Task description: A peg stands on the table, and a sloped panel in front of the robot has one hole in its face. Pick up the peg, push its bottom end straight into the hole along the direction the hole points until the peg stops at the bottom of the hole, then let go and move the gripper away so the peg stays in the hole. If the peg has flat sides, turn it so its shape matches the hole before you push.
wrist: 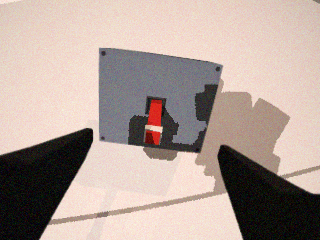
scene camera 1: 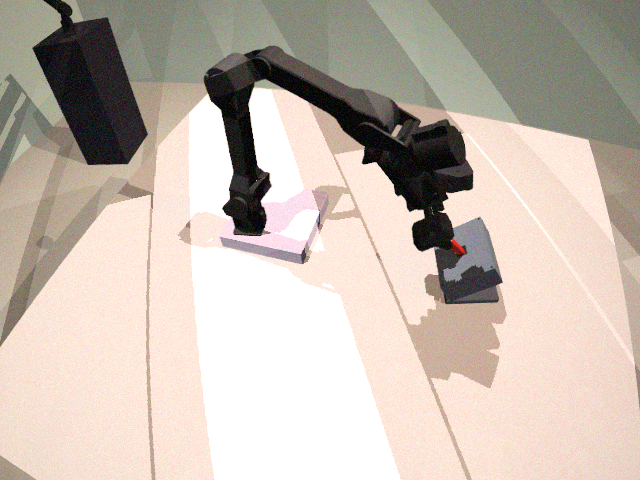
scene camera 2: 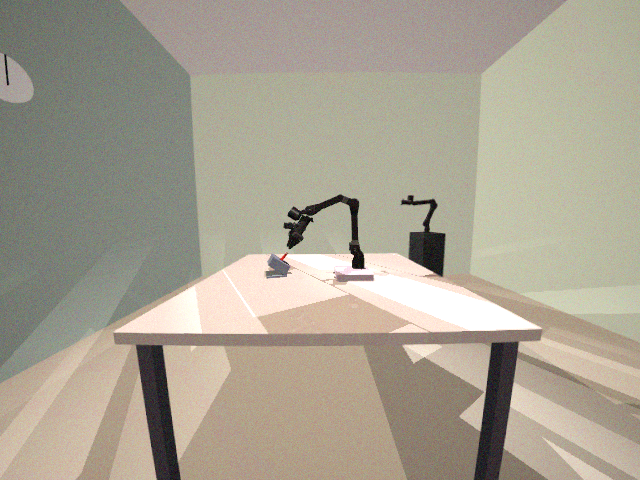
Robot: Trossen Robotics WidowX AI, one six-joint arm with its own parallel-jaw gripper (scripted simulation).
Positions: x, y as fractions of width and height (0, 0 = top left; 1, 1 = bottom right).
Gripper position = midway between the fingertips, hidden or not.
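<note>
My gripper (scene camera 1: 0.70, 0.48) is open and holds nothing, and I see the gripper (wrist: 0.49, 0.59) in the wrist view too. There is also a panel (scene camera 1: 0.74, 0.57), and the wrist view shows me the panel (wrist: 0.40, 0.32) as well.
</note>
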